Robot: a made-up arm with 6 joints. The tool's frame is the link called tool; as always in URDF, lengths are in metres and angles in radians. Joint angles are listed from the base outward.
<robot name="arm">
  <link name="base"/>
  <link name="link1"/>
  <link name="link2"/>
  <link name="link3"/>
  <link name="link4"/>
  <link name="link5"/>
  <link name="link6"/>
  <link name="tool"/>
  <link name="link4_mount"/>
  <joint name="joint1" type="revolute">
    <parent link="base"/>
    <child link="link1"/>
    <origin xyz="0.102 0.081 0.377" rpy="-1.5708 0 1.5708"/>
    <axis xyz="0 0 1"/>
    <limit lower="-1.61" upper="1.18"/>
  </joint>
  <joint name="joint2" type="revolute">
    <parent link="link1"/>
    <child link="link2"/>
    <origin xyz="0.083 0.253 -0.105" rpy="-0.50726 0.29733 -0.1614"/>
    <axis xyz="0 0 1"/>
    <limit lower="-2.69" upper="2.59"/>
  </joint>
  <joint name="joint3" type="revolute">
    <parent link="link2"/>
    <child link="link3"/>
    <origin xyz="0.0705 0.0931 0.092" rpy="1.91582 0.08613 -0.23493"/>
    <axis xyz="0 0 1"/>
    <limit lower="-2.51" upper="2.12"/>
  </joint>
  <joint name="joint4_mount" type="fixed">
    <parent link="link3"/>
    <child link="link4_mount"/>
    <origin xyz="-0.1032 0.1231 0.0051" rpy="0 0 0"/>
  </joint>
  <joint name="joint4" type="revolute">
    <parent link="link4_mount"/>
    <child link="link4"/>
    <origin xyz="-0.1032 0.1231 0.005" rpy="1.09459 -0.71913 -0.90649"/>
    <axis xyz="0 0 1"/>
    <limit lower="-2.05" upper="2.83"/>
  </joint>
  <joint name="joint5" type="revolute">
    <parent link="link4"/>
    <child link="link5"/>
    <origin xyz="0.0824 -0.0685 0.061" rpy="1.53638 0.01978 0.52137"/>
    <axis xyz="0 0 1"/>
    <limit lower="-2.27" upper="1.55"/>
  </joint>
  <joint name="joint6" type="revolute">
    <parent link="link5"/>
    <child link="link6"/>
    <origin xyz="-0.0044 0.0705 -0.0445" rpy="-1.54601 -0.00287 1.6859"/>
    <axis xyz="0 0 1"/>
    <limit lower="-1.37" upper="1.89"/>
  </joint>
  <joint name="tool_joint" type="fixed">
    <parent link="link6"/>
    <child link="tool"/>
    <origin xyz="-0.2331 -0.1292 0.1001" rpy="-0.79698 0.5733 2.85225"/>
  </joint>
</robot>
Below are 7 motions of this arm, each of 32 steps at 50 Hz.
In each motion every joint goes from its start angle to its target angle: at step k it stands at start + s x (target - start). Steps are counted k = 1, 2, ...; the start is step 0. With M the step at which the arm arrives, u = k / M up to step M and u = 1 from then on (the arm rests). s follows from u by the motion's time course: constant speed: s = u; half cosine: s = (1 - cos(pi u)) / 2; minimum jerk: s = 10 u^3 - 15 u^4 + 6 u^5.
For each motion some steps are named. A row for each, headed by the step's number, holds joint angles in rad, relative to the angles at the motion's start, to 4 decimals.
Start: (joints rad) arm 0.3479 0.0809 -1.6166 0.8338 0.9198 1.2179
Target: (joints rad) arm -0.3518 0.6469 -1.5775 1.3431 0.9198 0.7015
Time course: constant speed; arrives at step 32
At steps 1, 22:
1: -0.0219 0.0177 0.0012 0.0159 0.0000 -0.0161
22: -0.4810 0.3891 0.0269 0.3501 0.0000 -0.3550

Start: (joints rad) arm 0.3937 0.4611 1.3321 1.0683 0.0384 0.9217
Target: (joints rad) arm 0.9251 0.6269 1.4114 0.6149 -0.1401 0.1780
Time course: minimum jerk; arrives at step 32
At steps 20, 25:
20: 0.3852 0.1202 0.0575 -0.3286 -0.1294 -0.5390
25: 0.4924 0.1536 0.0735 -0.4202 -0.1654 -0.6892

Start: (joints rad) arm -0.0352 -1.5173 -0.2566 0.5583 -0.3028 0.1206
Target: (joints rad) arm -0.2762 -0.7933 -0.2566 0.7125 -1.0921 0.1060
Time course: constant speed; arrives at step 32
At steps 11, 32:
11: -0.0828 0.2489 0.0000 0.0530 -0.2713 -0.0050
32: -0.2410 0.7240 0.0000 0.1542 -0.7893 -0.0146

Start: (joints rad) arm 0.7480 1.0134 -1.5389 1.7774 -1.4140 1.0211
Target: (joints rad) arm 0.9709 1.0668 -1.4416 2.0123 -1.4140 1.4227
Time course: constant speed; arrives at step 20
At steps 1, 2, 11, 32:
1: 0.0111 0.0027 0.0049 0.0117 0.0000 0.0201
2: 0.0223 0.0053 0.0097 0.0235 0.0000 0.0402
11: 0.1226 0.0294 0.0535 0.1292 0.0000 0.2209
32: 0.2229 0.0534 0.0973 0.2349 0.0000 0.4016

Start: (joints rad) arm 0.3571 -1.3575 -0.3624 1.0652 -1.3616 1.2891
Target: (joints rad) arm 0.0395 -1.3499 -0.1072 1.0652 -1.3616 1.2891
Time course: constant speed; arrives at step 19
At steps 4, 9, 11, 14, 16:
4: -0.0669 0.0016 0.0537 0.0000 0.0000 0.0000
9: -0.1504 0.0036 0.1209 0.0000 0.0000 0.0000
11: -0.1839 0.0044 0.1477 0.0000 0.0000 0.0000
14: -0.2340 0.0056 0.1880 0.0000 0.0000 0.0000
16: -0.2675 0.0064 0.2149 0.0000 0.0000 0.0000

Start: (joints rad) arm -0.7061 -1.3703 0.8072 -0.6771 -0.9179 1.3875
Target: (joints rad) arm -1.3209 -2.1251 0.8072 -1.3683 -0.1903 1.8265
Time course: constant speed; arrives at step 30
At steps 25, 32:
25: -0.5123 -0.6290 0.0000 -0.5760 0.6063 0.3658
32: -0.6148 -0.7548 0.0000 -0.6912 0.7276 0.4390

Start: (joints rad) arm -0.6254 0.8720 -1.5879 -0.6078 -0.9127 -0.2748
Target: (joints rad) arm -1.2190 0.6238 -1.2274 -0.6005 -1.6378 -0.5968
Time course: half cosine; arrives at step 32
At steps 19, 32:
19: -0.3830 -0.1601 0.2326 0.0047 -0.4678 -0.2077
32: -0.5936 -0.2482 0.3605 0.0073 -0.7251 -0.3220

